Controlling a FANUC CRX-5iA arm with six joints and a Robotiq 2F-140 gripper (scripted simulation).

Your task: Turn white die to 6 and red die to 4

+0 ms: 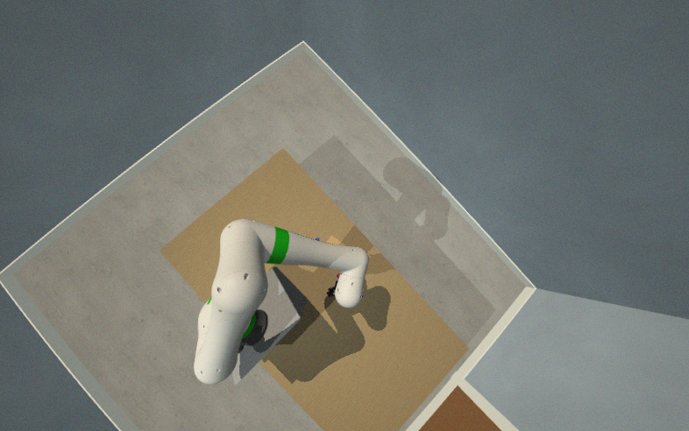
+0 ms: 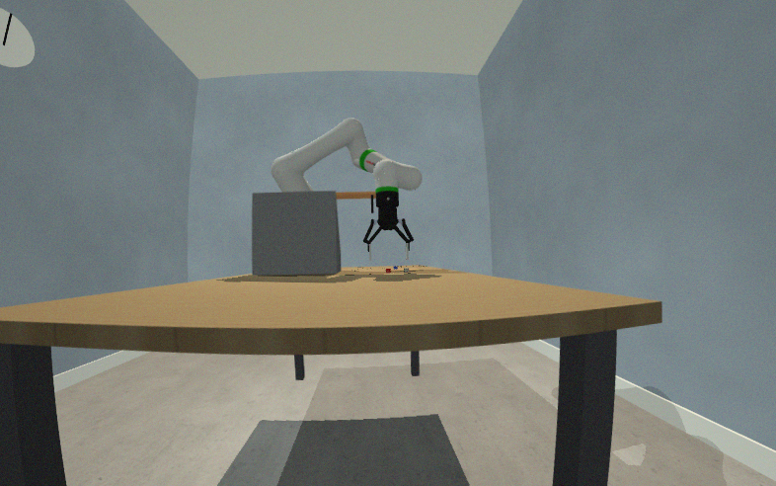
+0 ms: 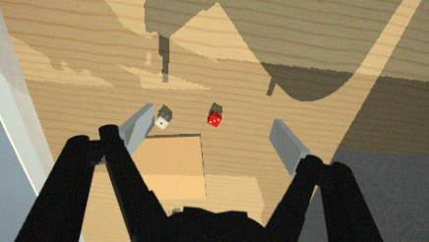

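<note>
Now: the red die 50 mm below my hand and 10 mm to the left of it. The rest, counted from my hand: blue die 250 mm to the left, 50 mm below, 40 mm ahead; white die 70 mm ahead, 50 mm below, 30 mm to the left; tan mat 130 mm to the left, 70 mm ahead, 60 mm below.
</note>
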